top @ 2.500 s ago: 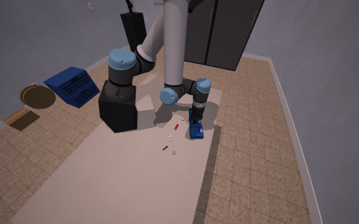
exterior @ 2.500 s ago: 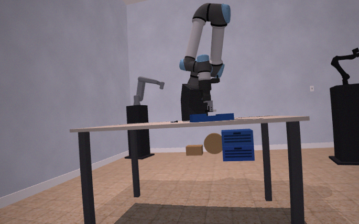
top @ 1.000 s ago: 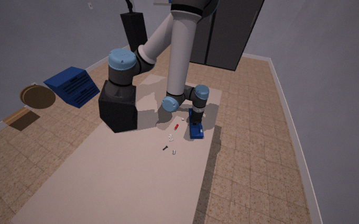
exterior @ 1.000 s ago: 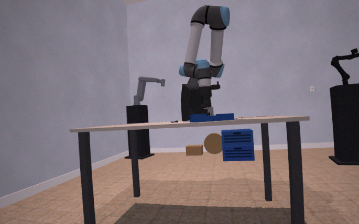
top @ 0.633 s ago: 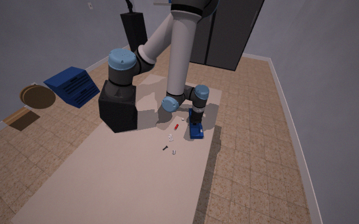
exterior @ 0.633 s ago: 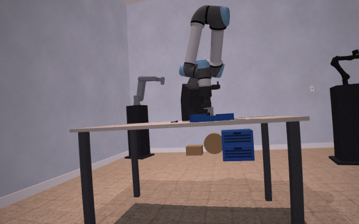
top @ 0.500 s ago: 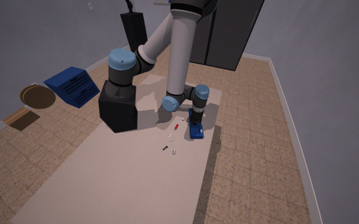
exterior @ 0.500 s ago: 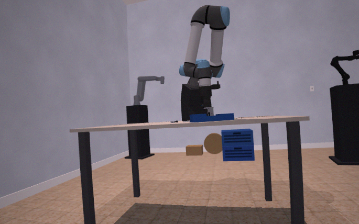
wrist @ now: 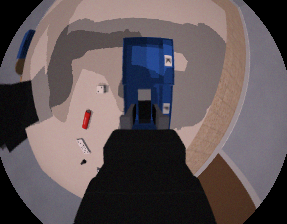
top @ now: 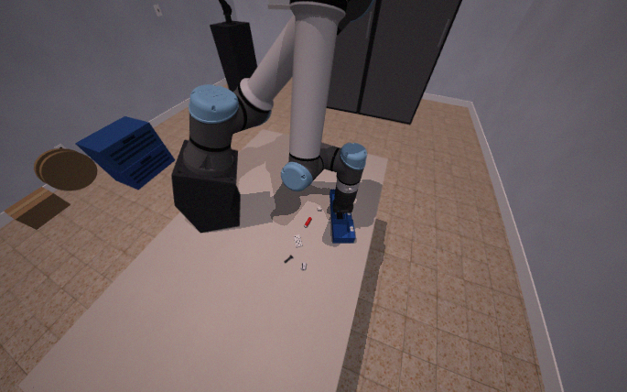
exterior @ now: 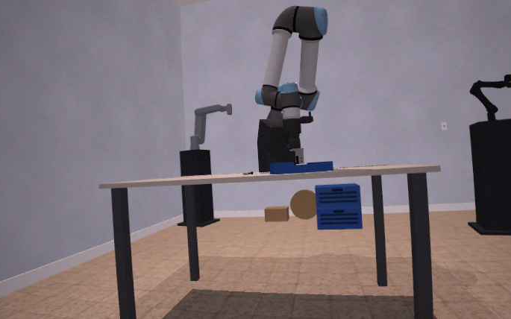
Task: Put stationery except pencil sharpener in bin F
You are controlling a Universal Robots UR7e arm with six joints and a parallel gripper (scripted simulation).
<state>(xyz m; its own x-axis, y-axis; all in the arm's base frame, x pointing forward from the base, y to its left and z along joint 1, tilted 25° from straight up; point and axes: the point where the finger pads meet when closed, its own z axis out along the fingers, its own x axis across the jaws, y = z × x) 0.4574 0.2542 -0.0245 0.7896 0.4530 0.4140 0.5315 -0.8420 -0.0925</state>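
My gripper is now 10 mm short of the blue bin and 30 mm above it. From my hand the other things lie so: tiny white piece (90 mm behind, 20 mm to the right, 50 mm below); black block (10 mm to the left, 40 mm below); red item (90 mm behind, 100 mm to the right, 50 mm below).
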